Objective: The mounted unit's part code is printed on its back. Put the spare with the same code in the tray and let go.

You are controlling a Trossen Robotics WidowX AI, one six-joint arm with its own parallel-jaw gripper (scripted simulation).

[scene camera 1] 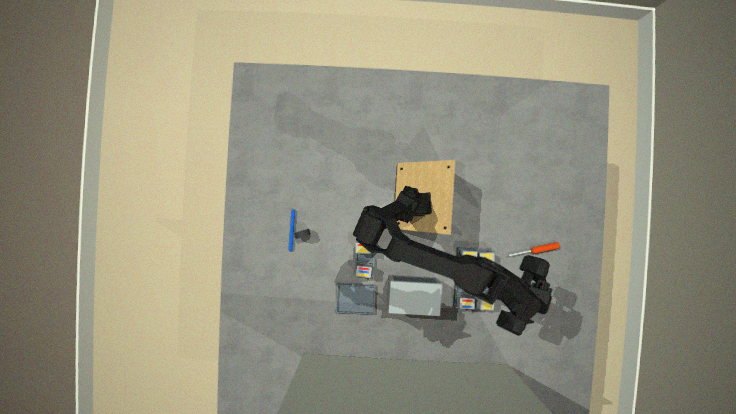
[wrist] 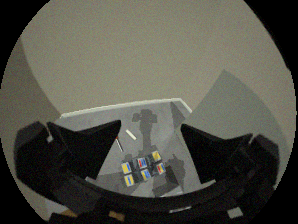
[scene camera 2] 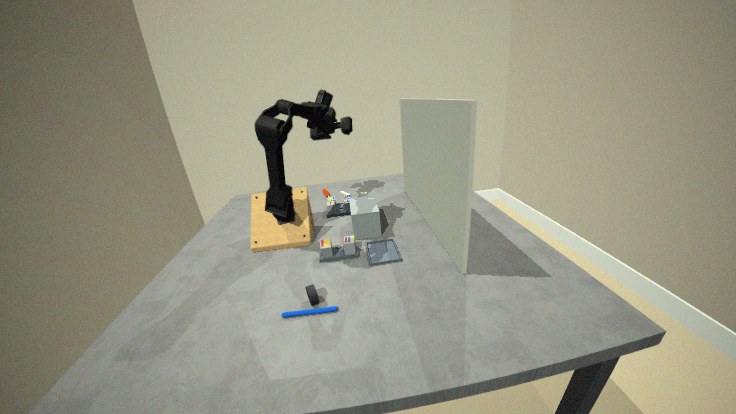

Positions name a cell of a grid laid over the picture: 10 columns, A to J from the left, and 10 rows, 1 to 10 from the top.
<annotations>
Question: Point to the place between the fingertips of the gripper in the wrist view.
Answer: F6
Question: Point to a shallow grey tray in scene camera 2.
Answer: F7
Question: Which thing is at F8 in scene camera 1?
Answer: A mounted unit.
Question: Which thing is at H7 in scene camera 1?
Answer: The gripper.
</annotations>
